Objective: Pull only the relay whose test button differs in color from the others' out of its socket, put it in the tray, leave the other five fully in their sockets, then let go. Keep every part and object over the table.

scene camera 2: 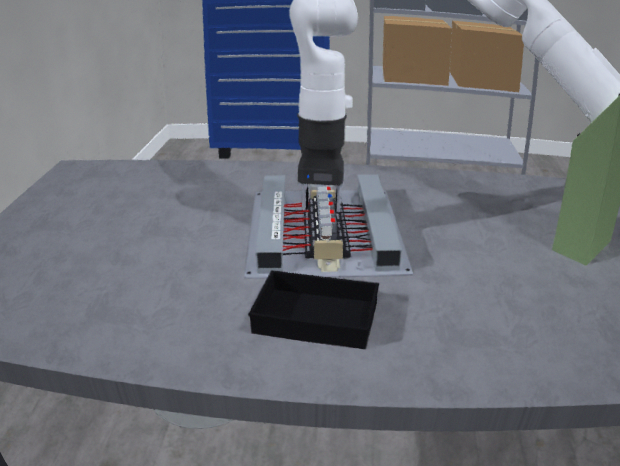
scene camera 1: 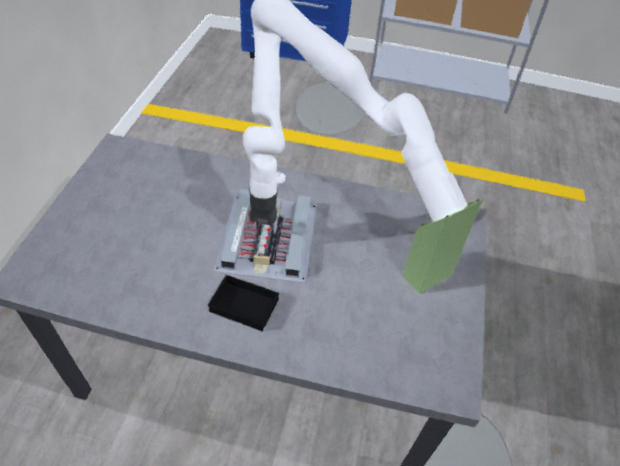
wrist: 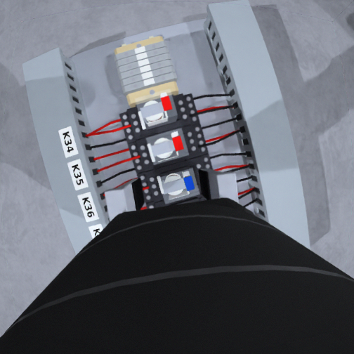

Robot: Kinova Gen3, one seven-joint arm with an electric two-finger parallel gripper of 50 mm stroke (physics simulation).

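Places are measured from the arm's base along level axes (x ahead, y left, z up), in centimetres.
Pixels of known places: gripper, fingertip midpoint: [scene camera 2: 321,208] [scene camera 1: 265,227]; arm's base, link origin: [scene camera 2: 611,108] [scene camera 1: 449,214].
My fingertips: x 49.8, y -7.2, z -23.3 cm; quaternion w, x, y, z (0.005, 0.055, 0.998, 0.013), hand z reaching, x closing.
Observation:
For each thing: its top centre in the pictures, then the offset to it from my fingertips. "spot": a spot on its surface instead.
- relay with the blue test button, top centre: [scene camera 2: 324,188] dy -3.3, dx -0.6, dz +2.5 cm
- black tray, surface spot: [scene camera 2: 310,328] [scene camera 1: 236,317] spot: dy +31.4, dx +2.0, dz -2.1 cm
- tan end block, top centre: [scene camera 2: 328,241] [scene camera 1: 261,256] dy +11.0, dx -0.9, dz -0.4 cm
The relay with the blue test button [scene camera 2: 323,196] [wrist: 175,184] sits in the socket row, third from the terminal-block end in the wrist view. Relays with red buttons stand in the same row, such as the end relay [wrist: 154,113] and its neighbour [wrist: 166,148]. My gripper [scene camera 2: 323,193] [wrist: 170,186] is open, pointing down, with one finger on each side of the blue-button relay. Finger contact and exact fingertip depth cannot be told. In scene camera 1 the gripper body hides this relay. The black tray [scene camera 1: 234,316] [scene camera 2: 310,328] is empty, in front of the panel.
Grey wire ducts [scene camera 2: 270,220] [scene camera 2: 379,220] stand along both sides of the panel [scene camera 1: 310,240] [scene camera 2: 403,268], with red and black wires running to the sockets. A tan end block [scene camera 2: 328,249] closes the near end. A green angled block [scene camera 1: 436,250] [scene camera 2: 586,200] stands at the right.

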